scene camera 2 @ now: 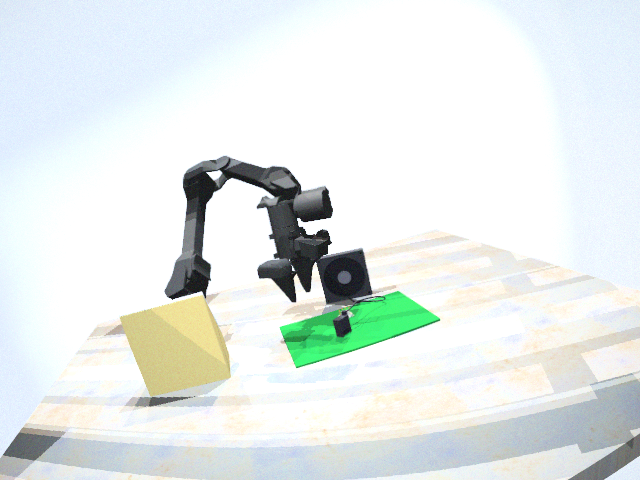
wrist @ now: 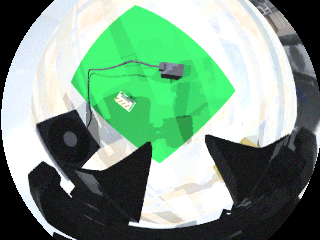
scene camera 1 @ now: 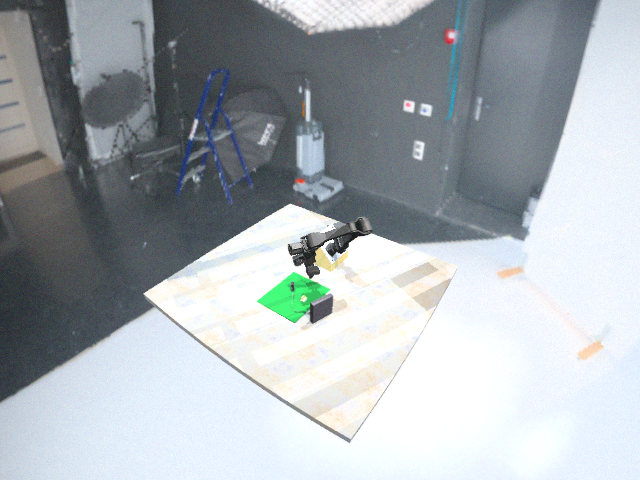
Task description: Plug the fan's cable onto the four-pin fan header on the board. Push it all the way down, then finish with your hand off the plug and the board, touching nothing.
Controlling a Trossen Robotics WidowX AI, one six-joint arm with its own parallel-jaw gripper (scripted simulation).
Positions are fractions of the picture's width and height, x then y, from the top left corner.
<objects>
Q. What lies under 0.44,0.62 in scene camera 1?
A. A green board.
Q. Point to a green board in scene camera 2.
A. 0.49,0.71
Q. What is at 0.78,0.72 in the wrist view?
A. My gripper.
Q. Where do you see a green board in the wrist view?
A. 0.52,0.47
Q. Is my gripper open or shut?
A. Open.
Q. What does my gripper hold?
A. Nothing.
</objects>
